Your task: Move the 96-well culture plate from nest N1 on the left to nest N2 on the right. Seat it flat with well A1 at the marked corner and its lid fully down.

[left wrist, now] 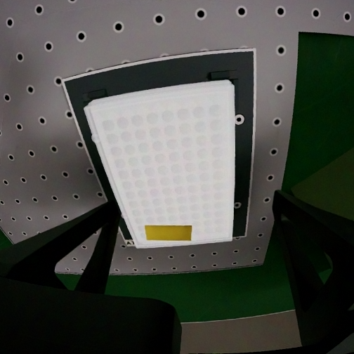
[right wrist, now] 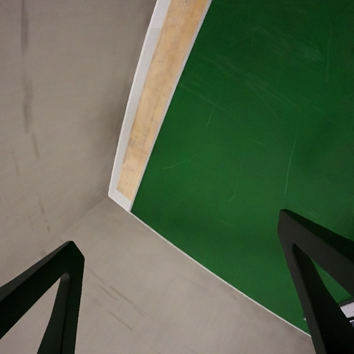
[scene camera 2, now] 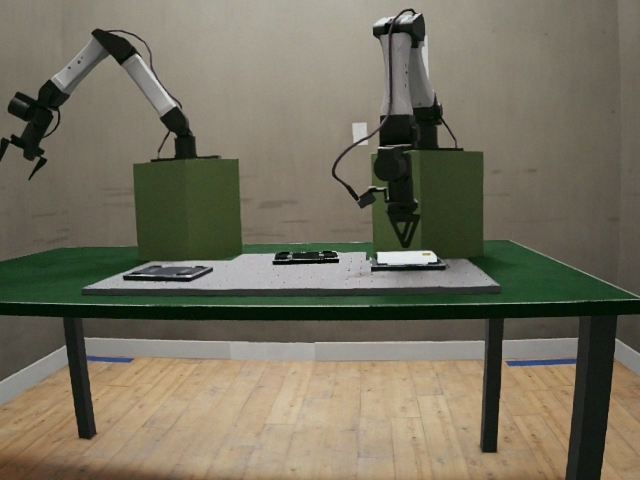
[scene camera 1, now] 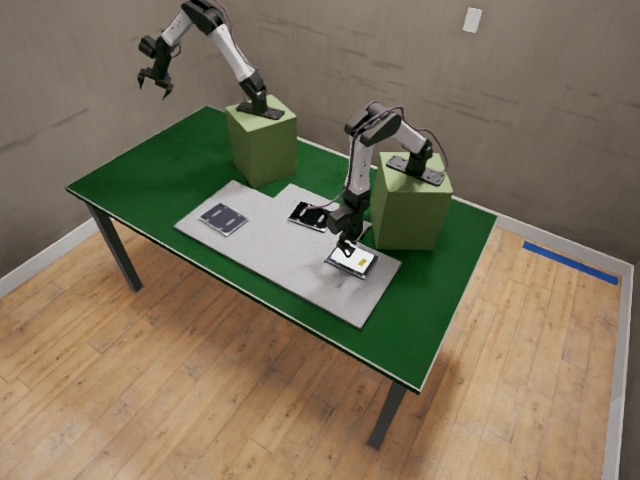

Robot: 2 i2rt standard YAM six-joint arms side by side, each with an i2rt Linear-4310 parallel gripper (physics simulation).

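The white 96-well plate [scene camera 1: 352,258] [scene camera 2: 403,257] [left wrist: 170,170], lid on and with a yellow label, lies in a dark nest [scene camera 1: 341,267] [scene camera 2: 408,267] [left wrist: 155,72] at the picture's right. It looks flat; how fully the lid sits cannot be told. An A1 mark shows at the nest corner near the label in the left wrist view. My left gripper [scene camera 1: 356,244] [scene camera 2: 405,244] [left wrist: 192,204] is open a little above the plate, fingers apart across its width. My right gripper [scene camera 1: 152,93] [scene camera 2: 15,169] [right wrist: 173,238] is open and empty, high at the picture's left.
One empty dark nest [scene camera 1: 223,219] [scene camera 2: 168,272] lies at the picture's left, another black nest [scene camera 1: 308,215] [scene camera 2: 305,257] at the middle back. All stand on a grey perforated board [scene camera 1: 268,253] [scene camera 2: 289,290]. Two green pedestals [scene camera 1: 263,149] [scene camera 2: 188,211] carry the arms. Nest numbers cannot be read.
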